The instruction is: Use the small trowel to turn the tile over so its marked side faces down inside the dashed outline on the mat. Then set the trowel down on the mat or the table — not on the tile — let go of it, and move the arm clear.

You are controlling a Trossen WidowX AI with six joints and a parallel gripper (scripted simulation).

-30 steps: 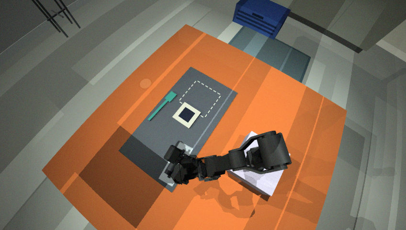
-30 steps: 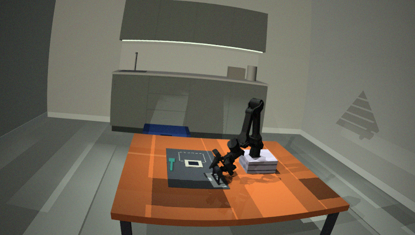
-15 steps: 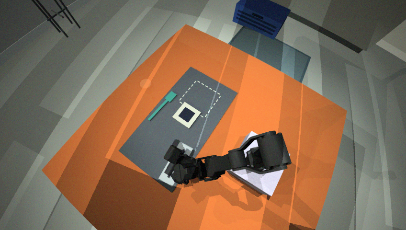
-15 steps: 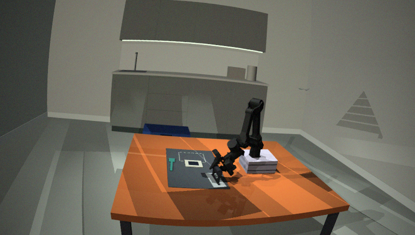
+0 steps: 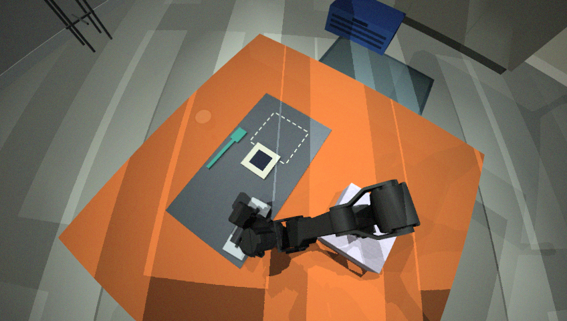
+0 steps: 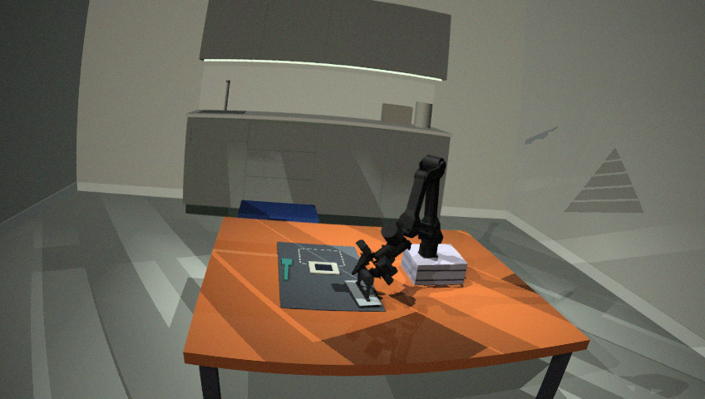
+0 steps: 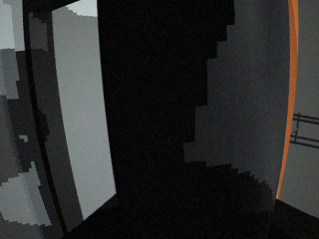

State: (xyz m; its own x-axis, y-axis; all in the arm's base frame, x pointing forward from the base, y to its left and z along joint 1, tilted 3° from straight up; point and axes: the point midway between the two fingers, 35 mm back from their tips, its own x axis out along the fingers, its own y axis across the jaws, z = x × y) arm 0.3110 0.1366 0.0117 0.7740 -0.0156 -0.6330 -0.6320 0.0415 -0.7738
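My gripper tip is 6 cm short of the grey mat, 19 cm to the left of it and 8 cm above it. Round my gripper tip: tile: 5 cm ahead, 22 cm to the right, 6 cm below; teal spatula-like tool: 19 cm ahead, 23 cm to the right, 6 cm below; trowel: 3 cm behind, 1 cm below.
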